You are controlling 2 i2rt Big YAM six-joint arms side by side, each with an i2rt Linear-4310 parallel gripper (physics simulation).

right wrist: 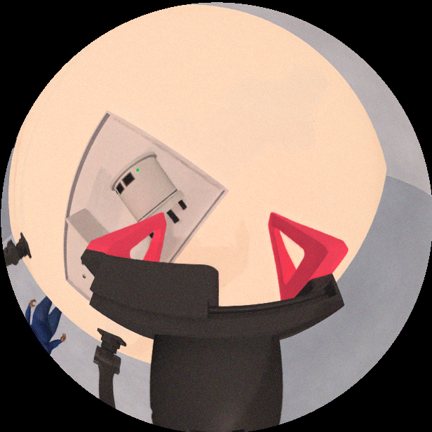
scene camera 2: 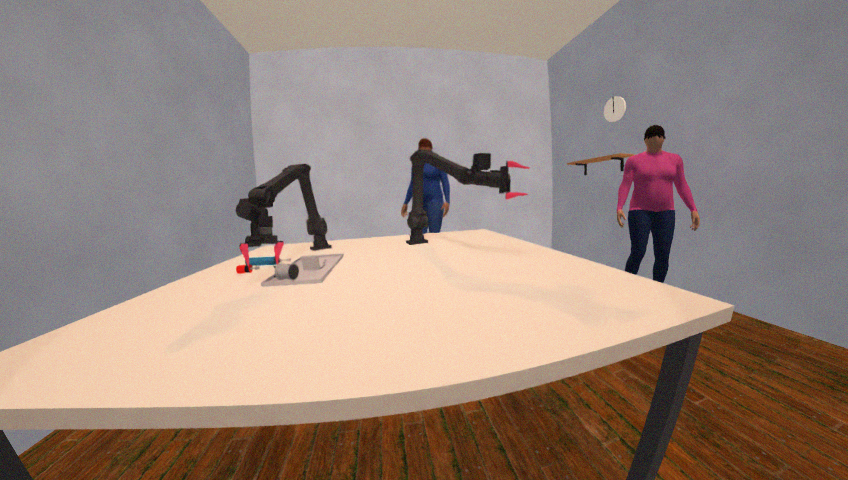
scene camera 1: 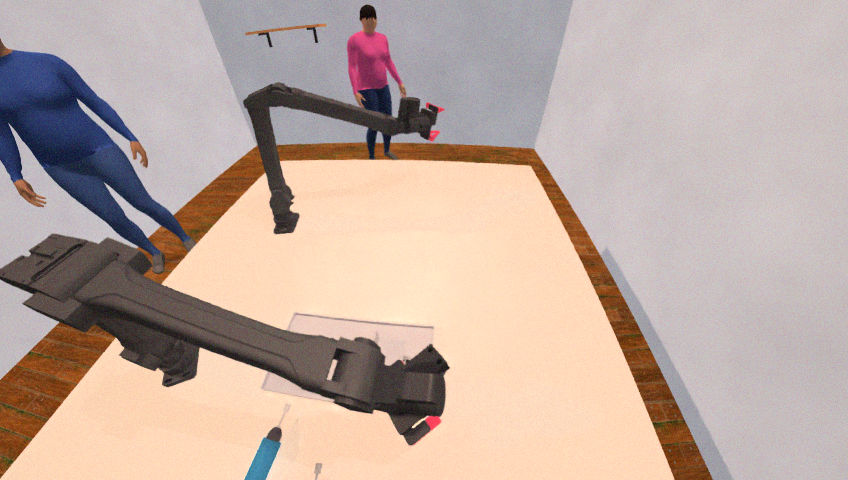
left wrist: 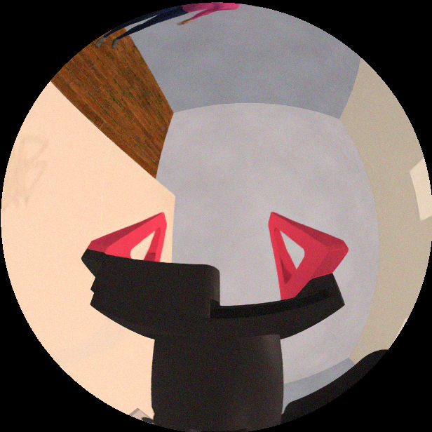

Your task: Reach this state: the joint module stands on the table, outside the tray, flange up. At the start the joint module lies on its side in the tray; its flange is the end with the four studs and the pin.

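Where they show: left gripper, fingertip midpoint: [scene camera 2: 528, 181] [scene camera 1: 441, 120]; right gripper, fingertip midpoint: [scene camera 2: 263, 265]; left arm's base, link origin: [scene camera 2: 417, 242] [scene camera 1: 287, 224]; right arm's base, link origin: [scene camera 2: 321, 248] [scene camera 1: 184, 362].
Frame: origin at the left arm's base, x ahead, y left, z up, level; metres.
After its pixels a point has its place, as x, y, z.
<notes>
The pale grey joint module [scene camera 2: 286, 271] {0.503, -0.645, 0.044} [right wrist: 147, 185] lies on its side in the tray [scene camera 1: 303, 324] {0.173, -0.476, 0.004} [scene camera 2: 330, 270] {0.425, -0.497, 0.008} [right wrist: 100, 150]. In the right wrist view its studded flange faces the lower right, partly behind a finger; in scene camera 2 its dark round end faces the camera. My right gripper [scene camera 1: 421, 392] {0.481, -0.726, 0.071} [scene camera 2: 261, 255] {0.481, -0.726, 0.071} [right wrist: 216, 218] is open and empty, pointing down over the table beside the tray; the module lies outside its fingers. It hides the module in scene camera 1. My left gripper [scene camera 1: 439, 121] {0.691, 0.225, 0.312} [scene camera 2: 527, 180] {0.691, 0.225, 0.312} [left wrist: 217, 217] is open and empty, raised high and level, far from the tray.
A bracket [scene camera 2: 315, 261] {0.393, -0.553, 0.044} [right wrist: 86, 224] stands in the tray near the module. A blue screwdriver [scene camera 1: 261, 457] {0.148, -0.799, 0.041} [scene camera 2: 261, 261] {0.155, -0.833, 0.023} and a red-handled tool [scene camera 2: 243, 269] {0.269, -0.878, 0.019} lie beside the tray, close to the right gripper in scene camera 2. Two people stand beyond the table.
</notes>
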